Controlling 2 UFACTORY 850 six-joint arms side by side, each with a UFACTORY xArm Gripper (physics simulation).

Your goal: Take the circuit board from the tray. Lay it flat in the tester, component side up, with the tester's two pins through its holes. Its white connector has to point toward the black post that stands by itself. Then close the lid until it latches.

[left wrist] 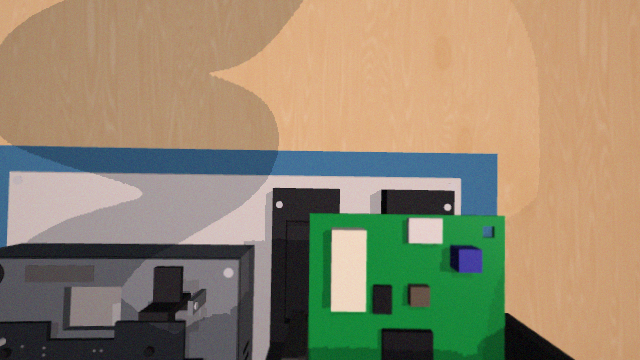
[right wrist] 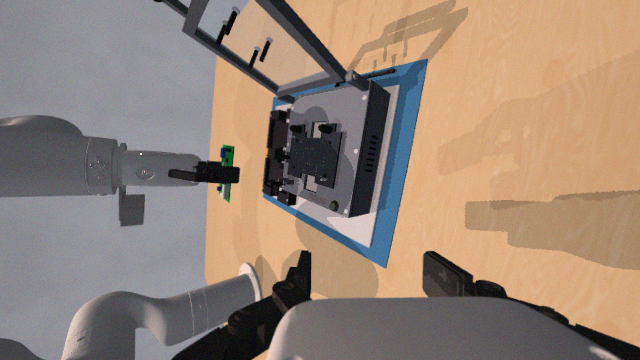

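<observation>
The green circuit board (left wrist: 465, 310) (right wrist: 228, 192) shows its component side to the left wrist camera, with a long cream block, a small white block and a corner hole. My left gripper (right wrist: 232, 172) is shut on it, above and beyond the tray's outer side. The black tray (left wrist: 305, 200) (right wrist: 275, 165) shows no board in its visible parts. The grey tester (left wrist: 215, 310) (right wrist: 350, 117) has a dark, bare nest. Its lid (right wrist: 305, 37) stands open. A small black post (right wrist: 284, 156) stands apart from the pair; the pins are hard to make out. My right gripper (right wrist: 366, 270) is open and empty.
The tester and tray stand on a white plate with a blue border (left wrist: 480, 185) (right wrist: 400, 185). A black latch piece (left wrist: 168, 285) rises near the tester's edge. The raised lid extends toward the top of the right wrist view. A grey arm link (right wrist: 165, 315) shows at lower left.
</observation>
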